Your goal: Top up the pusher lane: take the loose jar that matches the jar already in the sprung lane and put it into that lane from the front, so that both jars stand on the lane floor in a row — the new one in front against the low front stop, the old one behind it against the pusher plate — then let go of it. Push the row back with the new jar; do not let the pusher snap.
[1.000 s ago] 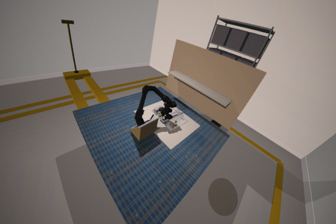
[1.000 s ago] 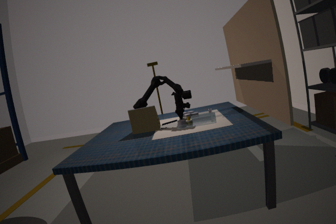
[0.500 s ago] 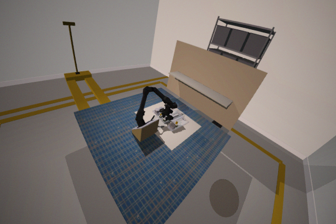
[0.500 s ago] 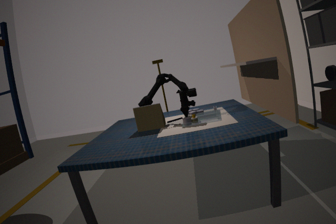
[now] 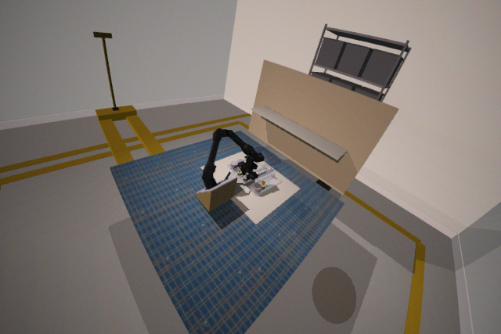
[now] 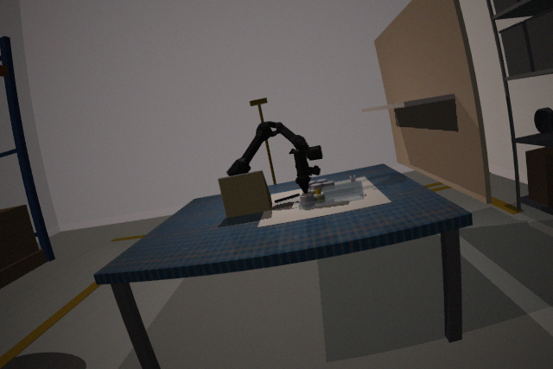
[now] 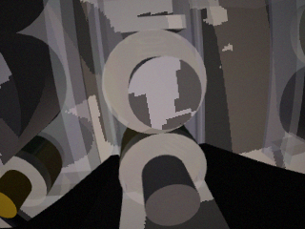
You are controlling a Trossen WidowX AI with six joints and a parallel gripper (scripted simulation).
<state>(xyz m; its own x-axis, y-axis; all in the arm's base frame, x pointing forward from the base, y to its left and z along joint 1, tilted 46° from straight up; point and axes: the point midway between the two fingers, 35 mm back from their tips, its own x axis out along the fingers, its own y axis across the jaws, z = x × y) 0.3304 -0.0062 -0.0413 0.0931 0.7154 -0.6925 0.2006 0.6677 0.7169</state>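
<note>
My gripper tip is now 6 cm short of the white mat, 1 cm to the left of it and 3 cm above it. The rest, counted from my gripper tip: shelf 50 cm ahead, 6 cm to the right, 34 cm above; clear lane unit 14 cm ahead, 5 cm to the right, 1 cm below; brown wall board 61 cm ahead, 8 cm to the right, 37 cm above.
</note>
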